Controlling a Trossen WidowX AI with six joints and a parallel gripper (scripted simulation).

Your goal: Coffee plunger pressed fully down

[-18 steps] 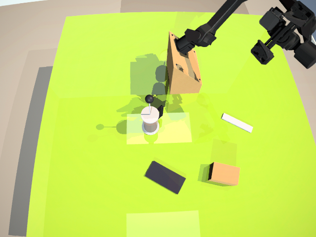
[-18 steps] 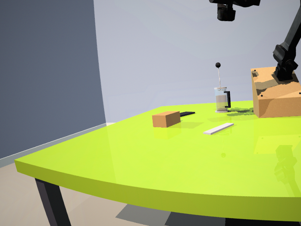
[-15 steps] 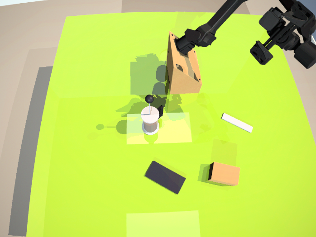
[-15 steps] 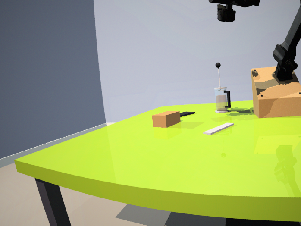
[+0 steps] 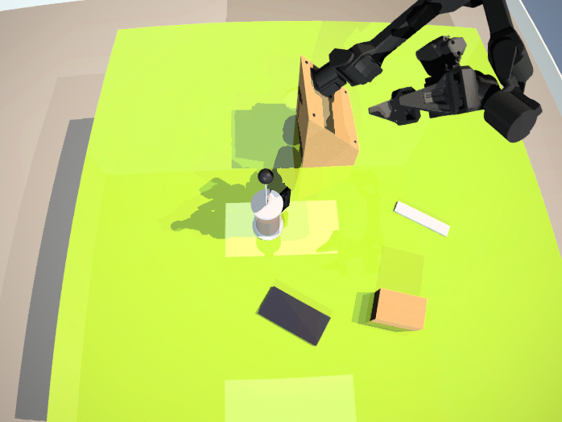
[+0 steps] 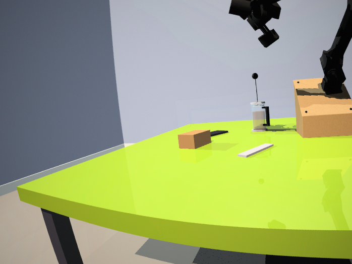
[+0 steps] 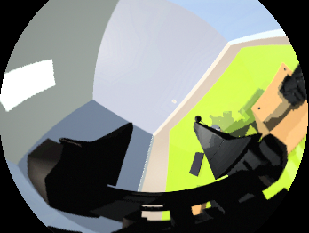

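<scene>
My gripper tip is now 16 cm to the left of the glass coffee press and 30 cm above it. The rest, counted from my gripper tip: dark flat slab: 23 cm ahead, 14 cm to the right, 42 cm below.
</scene>
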